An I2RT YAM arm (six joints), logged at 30 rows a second.
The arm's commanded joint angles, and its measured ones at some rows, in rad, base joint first. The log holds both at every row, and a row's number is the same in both.
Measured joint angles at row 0:
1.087 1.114 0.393 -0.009 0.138 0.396
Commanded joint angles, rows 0 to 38:
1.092 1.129 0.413 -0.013 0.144 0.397
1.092 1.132 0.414 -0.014 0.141 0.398
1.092 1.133 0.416 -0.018 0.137 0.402
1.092 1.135 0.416 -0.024 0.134 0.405
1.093 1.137 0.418 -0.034 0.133 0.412
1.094 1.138 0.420 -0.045 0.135 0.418
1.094 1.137 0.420 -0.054 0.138 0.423
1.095 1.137 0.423 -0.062 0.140 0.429
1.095 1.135 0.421 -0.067 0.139 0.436
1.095 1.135 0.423 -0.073 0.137 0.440
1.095 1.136 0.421 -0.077 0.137 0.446
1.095 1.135 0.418 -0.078 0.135 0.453
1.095 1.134 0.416 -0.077 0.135 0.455
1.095 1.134 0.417 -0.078 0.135 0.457
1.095 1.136 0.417 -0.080 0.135 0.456
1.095 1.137 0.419 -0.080 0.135 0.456
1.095 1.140 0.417 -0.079 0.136 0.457
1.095 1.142 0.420 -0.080 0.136 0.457
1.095 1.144 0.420 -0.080 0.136 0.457
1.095 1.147 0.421 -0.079 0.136 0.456
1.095 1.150 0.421 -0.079 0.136 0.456
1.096 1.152 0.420 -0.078 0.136 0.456
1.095 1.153 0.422 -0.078 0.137 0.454
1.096 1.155 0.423 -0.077 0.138 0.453
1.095 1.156 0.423 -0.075 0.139 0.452
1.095 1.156 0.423 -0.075 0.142 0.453
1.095 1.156 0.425 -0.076 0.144 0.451
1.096 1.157 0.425 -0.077 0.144 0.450
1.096 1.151 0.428 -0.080 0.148 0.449
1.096 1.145 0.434 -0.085 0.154 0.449
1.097 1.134 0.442 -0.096 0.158 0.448
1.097 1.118 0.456 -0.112 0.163 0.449
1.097 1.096 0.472 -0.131 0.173 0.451
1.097 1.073 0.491 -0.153 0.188 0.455
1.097 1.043 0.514 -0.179 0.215 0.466
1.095 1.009 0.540 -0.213 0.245 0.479
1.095 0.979 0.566 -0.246 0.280 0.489
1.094 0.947 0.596 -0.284 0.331 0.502
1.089 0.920 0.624 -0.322 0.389 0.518
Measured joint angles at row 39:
1.091 0.994 0.546 -0.207 0.236 0.470
